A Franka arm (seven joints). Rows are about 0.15 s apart.
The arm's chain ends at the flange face. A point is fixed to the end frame.
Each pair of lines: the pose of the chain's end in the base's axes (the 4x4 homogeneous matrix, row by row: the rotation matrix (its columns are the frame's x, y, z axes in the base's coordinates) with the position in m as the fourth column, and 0 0 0 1 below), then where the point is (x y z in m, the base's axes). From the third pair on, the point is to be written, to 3 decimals.
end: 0.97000, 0.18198, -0.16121, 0.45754; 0.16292, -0.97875, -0.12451, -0.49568; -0.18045, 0.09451, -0.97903, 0.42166; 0, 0, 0, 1
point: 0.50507 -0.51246 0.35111
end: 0.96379, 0.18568, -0.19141, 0.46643; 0.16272, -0.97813, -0.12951, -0.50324; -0.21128, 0.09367, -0.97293, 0.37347; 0, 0, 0, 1
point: 0.51176 -0.52033 0.30156
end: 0.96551, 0.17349, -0.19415, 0.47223; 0.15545, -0.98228, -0.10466, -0.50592; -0.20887, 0.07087, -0.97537, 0.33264; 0, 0, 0, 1
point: 0.517 -0.522 0.260
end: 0.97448, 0.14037, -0.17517, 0.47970; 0.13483, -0.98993, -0.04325, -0.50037; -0.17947, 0.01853, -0.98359, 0.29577; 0, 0, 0, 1
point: 0.526 -0.514 0.224
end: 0.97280, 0.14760, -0.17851, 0.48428; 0.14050, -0.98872, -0.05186, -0.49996; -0.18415, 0.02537, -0.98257, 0.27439; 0, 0, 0, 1
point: 0.530 -0.514 0.202
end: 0.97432, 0.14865, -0.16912, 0.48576; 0.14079, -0.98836, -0.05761, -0.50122; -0.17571, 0.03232, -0.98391, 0.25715; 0, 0, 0, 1
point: 0.532 -0.515 0.185
